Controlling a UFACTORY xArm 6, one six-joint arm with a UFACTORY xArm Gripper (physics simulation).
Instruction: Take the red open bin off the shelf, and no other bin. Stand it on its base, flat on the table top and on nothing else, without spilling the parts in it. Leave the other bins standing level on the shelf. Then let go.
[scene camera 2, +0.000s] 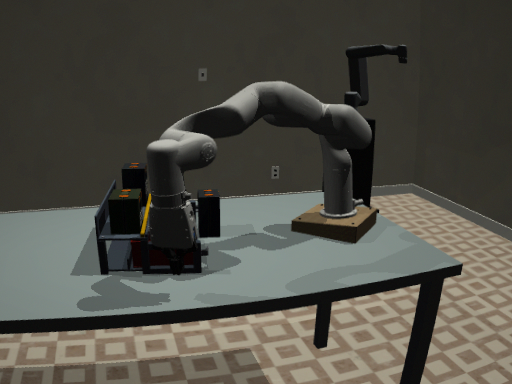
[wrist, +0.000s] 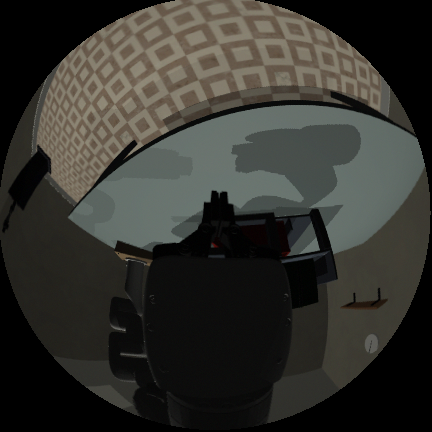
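Pixels of known places: gripper, fingertip midpoint: (scene camera 2: 178, 272) (wrist: 217, 200); arm's base, link origin: (scene camera 2: 338, 213) (wrist: 135, 260).
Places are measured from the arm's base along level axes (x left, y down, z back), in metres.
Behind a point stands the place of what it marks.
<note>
The red open bin (scene camera 2: 159, 257) {x 0.075, y 0.011, z -0.633 m} (wrist: 257, 235) {x 0.073, y 0.008, z -0.641 m} shows as dark red panels low inside the dark shelf frame (scene camera 2: 103, 256) {x 0.054, y -0.005, z -0.781 m} (wrist: 322, 231) {x 0.054, y -0.012, z -0.783 m}. My arm and gripper and the frame's bars hide much of it, so its base, its parts and its exact tilt cannot be made out. My gripper (scene camera 2: 176, 269) {x 0.232, y -0.014, z -0.633 m} (wrist: 217, 200) {x 0.232, y -0.014, z -0.633 m} points down at the near side of the shelf, in front of the red panels. Its fingers are together, with nothing between them. Whether they touch the bin or the frame cannot be told.
Dark boxes with orange marks stand at the shelf's left (scene camera 2: 125, 213) {x 0.050, y -0.112, z -0.710 m}, behind it (scene camera 2: 134, 176) {x -0.174, y -0.151, z -0.630 m} and at its right (scene camera 2: 209, 214) {x -0.094, y -0.028, z -0.419 m}. A yellow strip (scene camera 2: 145, 217) {x -0.036, y -0.065, z -0.636 m} shows beside my wrist. The arm's wooden base (scene camera 2: 320, 231) {x 0.050, y 0.029, z -0.107 m} (wrist: 132, 252) {x 0.071, y 0.014, z -0.094 m} stands on the table (scene camera 2: 260, 275) {x 0.213, y 0.047, z -0.407 m} (wrist: 210, 150) {x 0.262, y 0.047, z -0.638 m}.
</note>
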